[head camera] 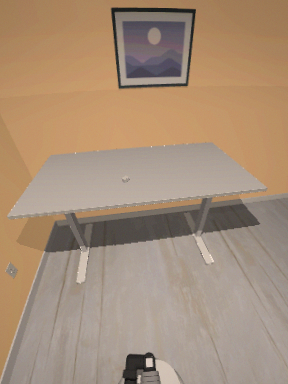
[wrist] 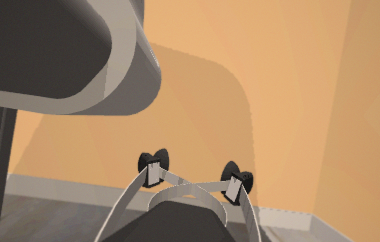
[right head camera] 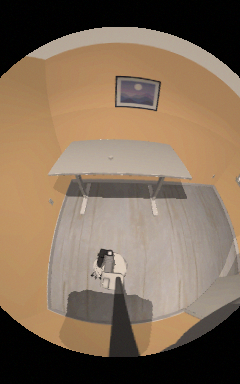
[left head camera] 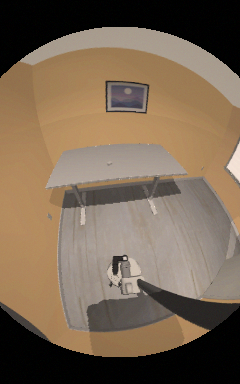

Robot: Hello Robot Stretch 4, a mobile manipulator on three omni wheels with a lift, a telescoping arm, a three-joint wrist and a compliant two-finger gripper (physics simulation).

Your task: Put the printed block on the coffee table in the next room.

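Frame: origin at the robot's base, x right, y back, z down, level; centimetres.
Seen in the pictures: gripper, fingertip midpoint: [wrist: 195,168] [right head camera: 95,278] [left head camera: 114,286].
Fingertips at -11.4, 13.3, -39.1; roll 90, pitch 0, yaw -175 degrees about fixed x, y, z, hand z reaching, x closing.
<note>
A point is followed by its place in that frame, as x, y, z.
A small light block [head camera: 125,179] {-8.9, -97.3, -94.6} [left head camera: 109,163] {-8.5, -97.3, -94.2} [right head camera: 111,157] {-7.5, -98.0, -94.1} lies on the grey desk [head camera: 165,165] {20.3, -117.2, -92.2} [left head camera: 135,160] {20.0, -104.9, -92.2} [right head camera: 145,157] {28.4, -107.0, -92.3}, left of the middle of its top. My gripper [wrist: 195,168] {-11.4, 13.3, -39.1} is open and empty, its two fingertips apart in the wrist view with the wall behind them. It is close to my base, with floor between it and the desk, well away from the block. The printing on the block is too small to make out. The coffee table does not show in these views.
The desk stands against the orange wall on two legs with long feet [head camera: 204,249] [head camera: 82,266]. A framed picture [head camera: 154,82] {15.4, -156.3, -143.2} hangs above it. A grey door panel [left head camera: 227,280] {146.9, 73.4, -35.8} [right head camera: 215,295] {156.4, 68.8, -31.0} shows at the lower right, and a window [left head camera: 235,167] {275.1, -109.7, -100.0} at the right edge.
</note>
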